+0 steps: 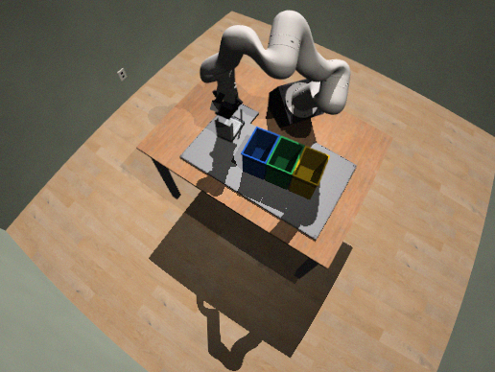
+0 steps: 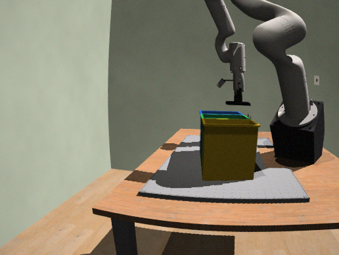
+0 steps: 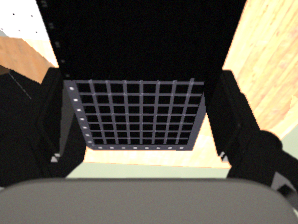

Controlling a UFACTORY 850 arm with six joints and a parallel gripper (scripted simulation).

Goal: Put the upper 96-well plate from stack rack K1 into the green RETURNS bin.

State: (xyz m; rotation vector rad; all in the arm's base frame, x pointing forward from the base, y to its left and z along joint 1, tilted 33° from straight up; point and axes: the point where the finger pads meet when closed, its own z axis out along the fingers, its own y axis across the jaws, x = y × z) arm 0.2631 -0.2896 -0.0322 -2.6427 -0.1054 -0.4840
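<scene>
Now: hand 40 mm short of the green bin, 390 mm to the right of it and 130 mm above it. From my hand the other things lie so: 96-well plate 10 mm below; blue bin 70 mm ahead, 260 mm to the left, 130 mm below; yellow bin 20 mm ahead, 520 mm to the left, 130 mm below.
</scene>
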